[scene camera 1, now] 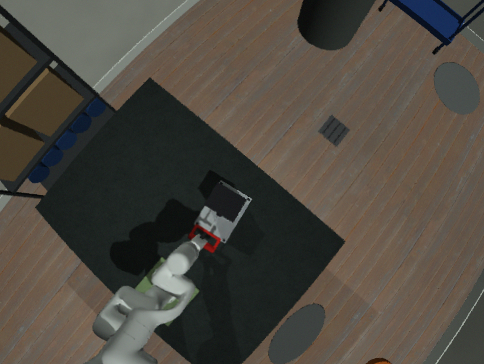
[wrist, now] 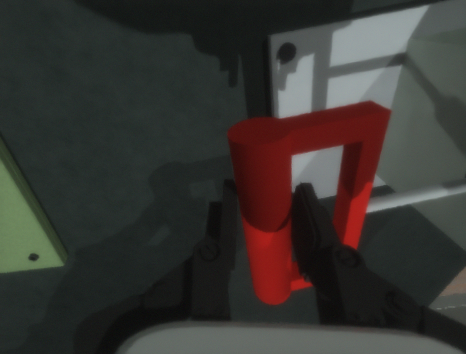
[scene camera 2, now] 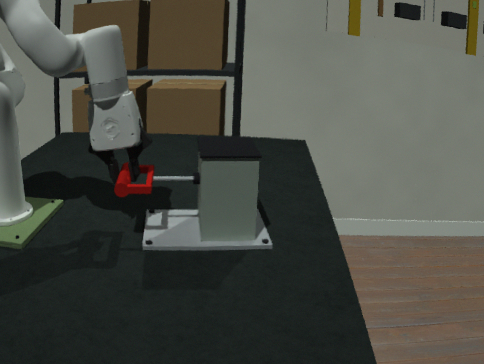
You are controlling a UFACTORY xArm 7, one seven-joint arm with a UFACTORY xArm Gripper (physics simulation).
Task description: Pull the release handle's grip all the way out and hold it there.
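Observation:
The red grip of the release handle is a frame with a thick round bar on its outer side. My gripper points down and is shut on that round bar, one finger outside it and one inside the frame. A thin metal rod runs level from the grip to the pale housing, and a stretch of it shows. The housing has a black top and stands on a light base plate, with the grip raised above the plate's near end.
The dark mat lies under the device and the arm. The arm stands on a green plate. A shelf rack with brown boxes stands behind the mat.

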